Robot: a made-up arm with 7 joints. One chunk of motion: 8 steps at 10 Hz.
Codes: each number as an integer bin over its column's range. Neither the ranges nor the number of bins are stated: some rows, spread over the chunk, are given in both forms.
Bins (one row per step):
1: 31 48 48 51 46 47
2: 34 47 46 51 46 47
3: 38 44 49 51 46 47
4: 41 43 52 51 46 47
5: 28 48 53 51 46 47
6: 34 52 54 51 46 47
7: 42 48 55 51 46 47
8: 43 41 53 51 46 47
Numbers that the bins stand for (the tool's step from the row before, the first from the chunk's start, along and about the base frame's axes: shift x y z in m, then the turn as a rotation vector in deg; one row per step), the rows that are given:
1: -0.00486 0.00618 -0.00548 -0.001 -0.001 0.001
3: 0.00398 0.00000 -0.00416 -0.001 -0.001 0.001
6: -0.00107 0.01236 0.00245 -0.001 -0.001 0.001
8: 0.01029 -0.00464 0.00113 -0.001 -0.001 0.001
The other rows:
2: -0.00107 0.00464 -0.00813 -0.001 -0.001 0.001
4: 0.00777 -0.00155 -0.00019 -0.001 -0.001 0.001
5: -0.00865 0.00618 0.00113 -0.001 -0.001 0.001
7: 0.00903 0.00618 0.00378 -0.001 -0.001 0.001

